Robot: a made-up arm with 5 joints. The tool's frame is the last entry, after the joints. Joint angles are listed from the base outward.
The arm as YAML. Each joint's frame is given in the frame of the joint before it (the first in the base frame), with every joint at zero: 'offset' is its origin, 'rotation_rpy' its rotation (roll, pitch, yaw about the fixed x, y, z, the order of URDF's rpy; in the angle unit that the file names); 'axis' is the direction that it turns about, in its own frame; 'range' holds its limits. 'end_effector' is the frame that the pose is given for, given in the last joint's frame.
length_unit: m
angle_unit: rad
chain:
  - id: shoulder
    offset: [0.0, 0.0, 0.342]
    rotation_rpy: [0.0, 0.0, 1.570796]
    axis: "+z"
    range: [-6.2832, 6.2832]
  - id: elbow
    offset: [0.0, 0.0, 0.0]
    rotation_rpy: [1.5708, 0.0, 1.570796]
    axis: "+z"
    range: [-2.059, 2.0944]
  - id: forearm
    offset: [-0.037, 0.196, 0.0]
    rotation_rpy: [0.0, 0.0, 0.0]
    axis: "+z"
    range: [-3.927, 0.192]
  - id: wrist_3
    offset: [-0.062, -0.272, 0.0]
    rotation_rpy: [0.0, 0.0, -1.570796]
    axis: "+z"
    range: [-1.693, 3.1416]
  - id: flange
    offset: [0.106, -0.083, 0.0]
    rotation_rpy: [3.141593, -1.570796, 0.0]
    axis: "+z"
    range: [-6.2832, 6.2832]
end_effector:
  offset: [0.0, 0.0, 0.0]
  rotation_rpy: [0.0, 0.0, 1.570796]
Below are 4 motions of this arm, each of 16 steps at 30 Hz.
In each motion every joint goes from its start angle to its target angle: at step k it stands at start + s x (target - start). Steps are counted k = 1, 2, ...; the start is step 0. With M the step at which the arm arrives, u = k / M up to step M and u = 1 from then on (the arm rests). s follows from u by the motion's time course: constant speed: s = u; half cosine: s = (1 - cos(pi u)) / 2; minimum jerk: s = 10 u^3 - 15 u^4 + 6 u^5.
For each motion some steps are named. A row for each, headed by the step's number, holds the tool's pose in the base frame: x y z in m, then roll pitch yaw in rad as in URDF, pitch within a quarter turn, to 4 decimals.
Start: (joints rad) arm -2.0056 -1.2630 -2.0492 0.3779 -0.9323
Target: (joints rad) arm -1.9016 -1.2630 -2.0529 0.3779 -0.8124
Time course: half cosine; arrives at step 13
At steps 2, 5, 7, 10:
2: 0.1424 0.3113 0.8149 0.1663 -0.1240 0.2062
5: 0.1339 0.3155 0.8148 0.1615 -0.1286 0.2655
7: 0.1261 0.3190 0.8146 0.1571 -0.1325 0.3187
10: 0.1158 0.3234 0.8144 0.1512 -0.1376 0.3890

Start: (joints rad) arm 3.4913 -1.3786 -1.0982 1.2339 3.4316
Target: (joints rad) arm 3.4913 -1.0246 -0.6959 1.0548 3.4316
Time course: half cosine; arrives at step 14
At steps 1, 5, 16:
1: -0.0599 -0.0219 0.7113 2.4541 1.1312 -0.3871
5: -0.1179 -0.0430 0.6784 2.6508 1.0064 -0.2143
16: -0.2275 -0.0830 0.5452 2.9207 0.6333 -0.0129

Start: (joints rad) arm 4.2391 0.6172 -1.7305 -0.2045 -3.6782
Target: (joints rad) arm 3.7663 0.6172 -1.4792 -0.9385 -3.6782
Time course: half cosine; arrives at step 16
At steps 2, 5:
2: -0.2532 -0.4733 0.4694 -2.0082 0.9898 2.2777
5: -0.2886 -0.4421 0.4676 -1.8504 1.0166 2.3238

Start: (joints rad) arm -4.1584 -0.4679 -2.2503 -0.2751 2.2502
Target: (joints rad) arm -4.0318 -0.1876 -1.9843 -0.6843 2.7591
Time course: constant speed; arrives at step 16
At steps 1, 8, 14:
1: 0.0282 -0.0448 0.9236 -0.1193 0.1021 1.2670
8: -0.0235 0.0331 0.9093 -0.1303 0.1738 1.5398
14: -0.0714 0.0911 0.8829 -0.1181 0.2414 1.7751

